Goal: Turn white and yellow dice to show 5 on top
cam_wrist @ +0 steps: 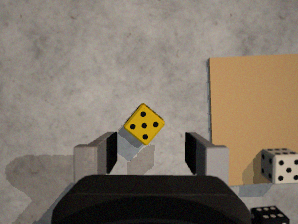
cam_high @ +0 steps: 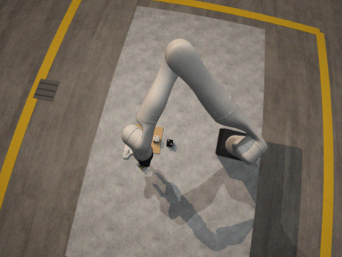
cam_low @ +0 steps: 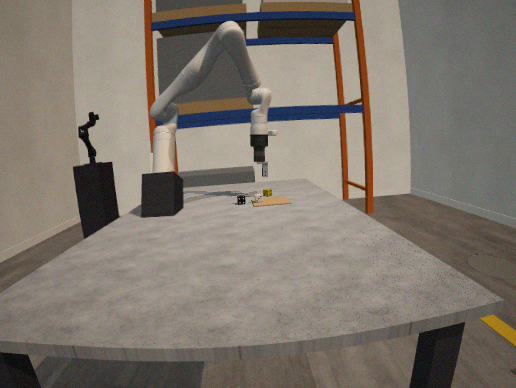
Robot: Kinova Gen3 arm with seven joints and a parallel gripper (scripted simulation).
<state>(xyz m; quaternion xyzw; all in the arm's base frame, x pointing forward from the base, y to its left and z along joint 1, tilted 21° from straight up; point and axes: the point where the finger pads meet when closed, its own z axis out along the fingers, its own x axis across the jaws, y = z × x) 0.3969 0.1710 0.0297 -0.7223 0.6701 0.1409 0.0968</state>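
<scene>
My hand is 10 mm short of the yellow die, 10 mm to the right of it and 90 mm above it. Round my hand: white die: 30 mm behind, 140 mm to the right, 80 mm below; tan mat: 20 mm ahead, 140 mm to the right, 100 mm below; black die: 100 mm behind, 140 mm to the right, 90 mm below.
</scene>
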